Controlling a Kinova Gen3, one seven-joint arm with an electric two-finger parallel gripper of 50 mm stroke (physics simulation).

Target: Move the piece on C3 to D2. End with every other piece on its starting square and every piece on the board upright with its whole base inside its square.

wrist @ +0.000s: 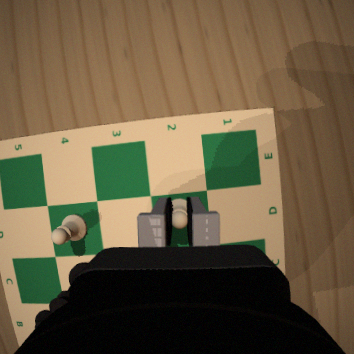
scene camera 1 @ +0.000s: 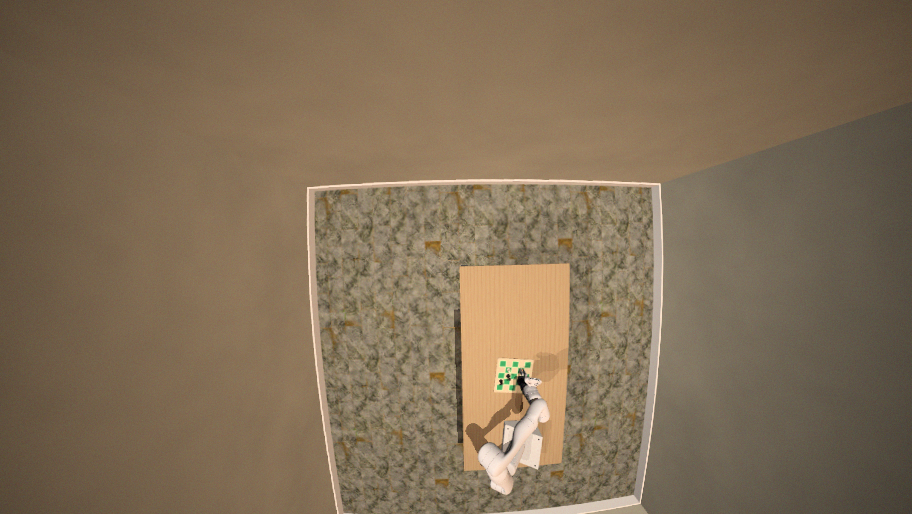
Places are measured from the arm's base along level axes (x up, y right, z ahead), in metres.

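Pixels of known places: gripper, fingertip midpoint: [wrist: 178, 213] [scene camera 1: 521, 370].
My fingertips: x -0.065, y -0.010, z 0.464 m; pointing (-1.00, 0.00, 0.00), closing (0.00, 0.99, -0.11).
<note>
Behind a point stands the place of what it marks.
My gripper [scene camera 1: 521, 372] {x -0.065, y -0.010, z 0.464 m} [wrist: 178, 213] {x -0.065, y -0.010, z 0.464 m} is shut on a cream-coloured piece [wrist: 179, 218] {x -0.041, y -0.009, z 0.466 m} with a round head. In the wrist view the held piece shows from above, over the green D2 square [wrist: 179, 240] {x -0.075, y -0.012, z 0.444 m}. Its base is partly hidden, so its gap to the board cannot be told. The board [scene camera 1: 509, 363] {x -0.075, y -0.083, z 0.502 m} [wrist: 275, 235] {x -0.075, y 0.056, z 0.437 m} has green and cream squares. A cream pawn [scene camera 1: 508, 369] {x -0.068, y -0.087, z 0.467 m} [wrist: 76, 228] {x -0.066, y -0.080, z 0.462 m} stands on D4. A dark piece [scene camera 1: 508, 377] {x -0.054, y -0.086, z 0.423 m} [wrist: 78, 272] {x -0.067, y -0.085, z 0.430 m} is partly hidden behind the gripper body in the wrist view. The C3 square is hidden in the wrist view.
Another dark piece [scene camera 1: 500, 382] {x -0.056, y -0.131, z 0.389 m} [wrist: 42, 318] {x -0.067, y -0.123, z 0.395 m} stands near the board's B side, partly hidden in the wrist view. The board lies on a wooden table [scene camera 1: 510, 306] {x -0.081, y -0.106, z 0.846 m}. The white arm [scene camera 1: 524, 434] {x 0.401, y -0.119, z 0.409 m} reaches over the table from its base plate [scene camera 1: 532, 454] {x 0.049, y 0.082, z -0.021 m}.
</note>
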